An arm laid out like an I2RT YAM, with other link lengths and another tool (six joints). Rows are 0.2 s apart.
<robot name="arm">
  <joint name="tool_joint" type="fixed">
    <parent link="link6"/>
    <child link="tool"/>
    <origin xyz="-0.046 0.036 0.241" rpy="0 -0.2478 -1.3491"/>
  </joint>
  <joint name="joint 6" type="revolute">
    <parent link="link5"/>
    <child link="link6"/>
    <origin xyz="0.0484 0 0.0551" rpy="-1.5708 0 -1.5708"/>
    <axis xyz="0 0 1"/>
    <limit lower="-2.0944" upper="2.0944"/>
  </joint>
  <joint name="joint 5" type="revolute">
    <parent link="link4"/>
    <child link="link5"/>
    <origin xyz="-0.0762 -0.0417 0.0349" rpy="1.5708 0 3.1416"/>
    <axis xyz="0 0 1"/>
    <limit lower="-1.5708" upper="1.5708"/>
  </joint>
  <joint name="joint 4" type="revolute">
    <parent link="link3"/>
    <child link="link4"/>
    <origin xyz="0.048 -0.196 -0.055" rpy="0 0 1.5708"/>
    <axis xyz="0 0 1"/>
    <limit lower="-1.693" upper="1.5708"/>
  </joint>
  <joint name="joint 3" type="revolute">
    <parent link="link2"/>
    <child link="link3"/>
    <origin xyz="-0.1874 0 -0.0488" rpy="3.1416 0 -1.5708"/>
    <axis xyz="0 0 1"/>
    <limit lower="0" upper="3.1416"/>
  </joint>
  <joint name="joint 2" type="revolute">
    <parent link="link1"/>
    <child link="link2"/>
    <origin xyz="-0.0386 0.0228 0.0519" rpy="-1.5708 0 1.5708"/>
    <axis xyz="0 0 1"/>
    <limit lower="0" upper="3.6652"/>
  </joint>
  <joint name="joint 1" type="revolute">
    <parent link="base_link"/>
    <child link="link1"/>
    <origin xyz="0 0 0.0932" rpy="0 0 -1.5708"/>
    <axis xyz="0 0 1"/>
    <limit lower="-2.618" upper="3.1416"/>
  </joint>
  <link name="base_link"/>
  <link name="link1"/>
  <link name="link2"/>
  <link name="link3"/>
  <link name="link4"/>
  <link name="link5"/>
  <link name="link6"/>
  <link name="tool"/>
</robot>
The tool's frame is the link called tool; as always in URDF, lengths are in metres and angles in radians.
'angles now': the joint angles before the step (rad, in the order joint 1, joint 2, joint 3, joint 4, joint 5, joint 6). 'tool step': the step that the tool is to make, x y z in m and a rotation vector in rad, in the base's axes. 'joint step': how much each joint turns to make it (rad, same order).
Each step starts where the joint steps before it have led.
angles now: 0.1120, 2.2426, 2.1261, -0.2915, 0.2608, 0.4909
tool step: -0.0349, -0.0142, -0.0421, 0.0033, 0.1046, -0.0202
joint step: -0.0183, -0.1237, -0.2322, 0.0013, -0.0045, 0.0139
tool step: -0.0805, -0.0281, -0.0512, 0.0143, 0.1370, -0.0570
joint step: -0.0354, -0.2742, -0.4228, 0.0045, 0.0043, 0.0336
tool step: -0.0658, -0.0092, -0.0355, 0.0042, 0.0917, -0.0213
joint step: -0.0093, -0.2140, -0.3021, -0.0072, 0.0032, 0.0153
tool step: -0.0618, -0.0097, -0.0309, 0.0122, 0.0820, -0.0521
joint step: 0.0001, -0.1703, -0.2145, -0.0509, 0.0247, 0.0507
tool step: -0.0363, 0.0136, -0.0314, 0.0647, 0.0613, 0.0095
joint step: 0.0001, -0.0995, -0.1365, -0.0305, -0.0582, 0.0369
